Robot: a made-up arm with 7 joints.
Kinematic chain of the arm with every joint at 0, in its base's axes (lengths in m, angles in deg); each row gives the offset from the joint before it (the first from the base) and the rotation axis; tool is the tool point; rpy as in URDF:
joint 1: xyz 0 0 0.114 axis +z
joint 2: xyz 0 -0.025 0.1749 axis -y
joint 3: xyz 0 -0.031 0.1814 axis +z
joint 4: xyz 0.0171 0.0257 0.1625 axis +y
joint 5: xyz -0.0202 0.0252 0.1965 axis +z
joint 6: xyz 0 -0.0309 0.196 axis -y
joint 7: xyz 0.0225 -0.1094 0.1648 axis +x
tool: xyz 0 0 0 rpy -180 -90 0
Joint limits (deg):
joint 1: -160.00..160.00
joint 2: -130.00..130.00
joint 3: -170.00..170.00
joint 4: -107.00..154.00
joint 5: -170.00..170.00
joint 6: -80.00..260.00
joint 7: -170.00..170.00
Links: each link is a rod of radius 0.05 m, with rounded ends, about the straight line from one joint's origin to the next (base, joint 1, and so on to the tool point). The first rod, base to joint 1, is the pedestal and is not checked.
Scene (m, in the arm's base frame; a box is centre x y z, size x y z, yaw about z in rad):
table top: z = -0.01
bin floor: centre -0.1 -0.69 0 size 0.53 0.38 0.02 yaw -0.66
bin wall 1: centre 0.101 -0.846 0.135 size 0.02 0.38 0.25 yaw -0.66
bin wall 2: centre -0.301 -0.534 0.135 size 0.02 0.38 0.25 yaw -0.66
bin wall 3: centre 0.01 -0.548 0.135 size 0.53 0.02 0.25 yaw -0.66
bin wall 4: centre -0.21 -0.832 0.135 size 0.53 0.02 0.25 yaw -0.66
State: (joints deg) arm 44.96 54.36 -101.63 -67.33 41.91 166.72 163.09
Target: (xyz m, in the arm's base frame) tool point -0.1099 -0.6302 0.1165
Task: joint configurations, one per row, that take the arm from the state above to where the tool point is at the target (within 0.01 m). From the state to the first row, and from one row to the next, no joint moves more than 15 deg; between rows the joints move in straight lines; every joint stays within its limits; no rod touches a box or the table.
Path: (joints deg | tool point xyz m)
1: 30.17 44.20 -108.21 -63.77 35.31 160.65 163.09 | -0.3813 -0.0250 0.5853
2: 15.37 34.03 -114.79 -60.22 28.70 154.58 163.09 | -0.2996 0.1162 0.6472
3: 0.58 23.87 -121.36 -56.66 22.10 148.50 163.09 | -0.1570 0.2082 0.6956
4: -14.22 13.71 -127.94 -53.11 15.50 142.43 163.09 | 0.0204 0.2232 0.7250
5: -29.01 3.55 -134.52 -49.55 8.89 136.36 163.09 | 0.1919 0.1484 0.7303
6: -43.80 -6.62 -141.10 -45.99 2.29 130.29 163.09 | 0.3126 -0.0067 0.7083
7: -58.60 -16.78 -147.68 -42.44 -4.31 124.22 163.09 | 0.3462 -0.2098 0.6588
8: -73.39 -26.94 -154.25 -38.88 -10.92 118.14 163.09 | 0.2766 -0.4128 0.5849
9: -88.18 -37.10 -160.83 -35.33 -17.52 112.07 163.09 | 0.1135 -0.5657 0.4925
10: -102.98 -47.27 -167.41 -31.77 -24.12 106.00 163.09 | -0.1099 -0.6302 0.3894
11: -101.89 -58.06 -168.70 -33.20 -25.77 101.96 163.09 | -0.1126 -0.6443 0.2533
12: -100.79 -68.86 -170.00 -34.63 -27.41 97.92 163.09 | -0.1099 -0.6302 0.1165

